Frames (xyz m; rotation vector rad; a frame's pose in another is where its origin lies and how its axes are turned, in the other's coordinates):
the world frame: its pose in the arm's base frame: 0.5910 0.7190 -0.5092 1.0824 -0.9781 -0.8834
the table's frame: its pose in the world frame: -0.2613 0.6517 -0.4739 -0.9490 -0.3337 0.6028
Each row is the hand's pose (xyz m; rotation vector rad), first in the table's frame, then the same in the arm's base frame.
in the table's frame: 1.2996 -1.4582 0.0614 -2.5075 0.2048 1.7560
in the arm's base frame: 0.3277 -0.4345 0.6870 -2.4176 1.1485 0.2574
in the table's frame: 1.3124 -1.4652 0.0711 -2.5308 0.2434 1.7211
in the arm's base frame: 0.3206 -0.4420 0.7012 -2.4063 1.1834 0.2216
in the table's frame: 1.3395 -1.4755 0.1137 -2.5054 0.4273 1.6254
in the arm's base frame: 0.2952 -0.4444 0.7460 -2.2816 1.2655 0.1195
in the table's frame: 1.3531 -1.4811 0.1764 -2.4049 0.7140 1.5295
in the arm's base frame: 0.2566 -0.4263 0.7942 -2.0549 1.3718 0.0270
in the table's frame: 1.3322 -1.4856 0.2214 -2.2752 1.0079 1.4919
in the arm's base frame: 0.2191 -0.3956 0.8058 -1.8142 1.4870 0.0097
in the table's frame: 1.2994 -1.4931 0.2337 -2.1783 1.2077 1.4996
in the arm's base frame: 0.1959 -0.3755 0.7873 -1.6519 1.5716 0.0391
